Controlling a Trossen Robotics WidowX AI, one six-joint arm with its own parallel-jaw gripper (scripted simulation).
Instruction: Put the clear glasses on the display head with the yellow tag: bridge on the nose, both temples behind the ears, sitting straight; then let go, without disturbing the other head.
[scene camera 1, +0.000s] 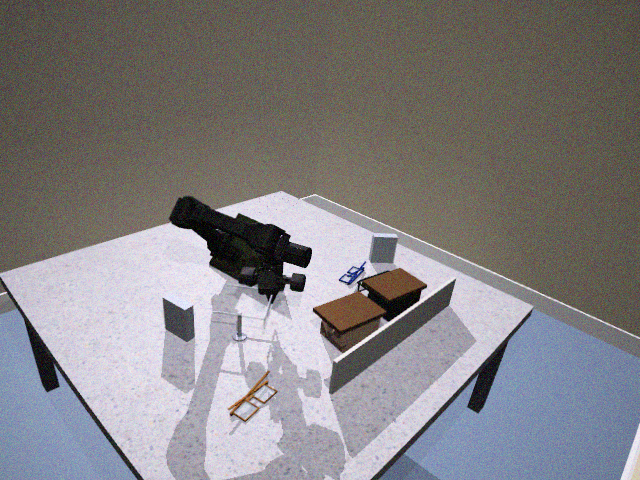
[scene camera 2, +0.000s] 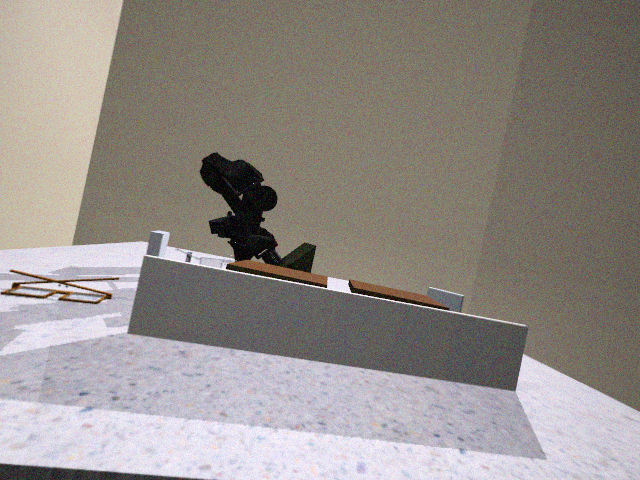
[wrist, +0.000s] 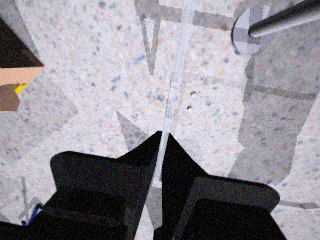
Labels:
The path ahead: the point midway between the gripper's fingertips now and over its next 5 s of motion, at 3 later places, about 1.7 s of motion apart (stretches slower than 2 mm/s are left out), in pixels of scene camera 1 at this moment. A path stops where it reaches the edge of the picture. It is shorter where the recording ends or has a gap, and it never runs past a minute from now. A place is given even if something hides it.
The gripper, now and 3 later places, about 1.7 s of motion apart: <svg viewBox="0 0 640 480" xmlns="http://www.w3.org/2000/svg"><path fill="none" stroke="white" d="M271 303L284 269L285 276L284 287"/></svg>

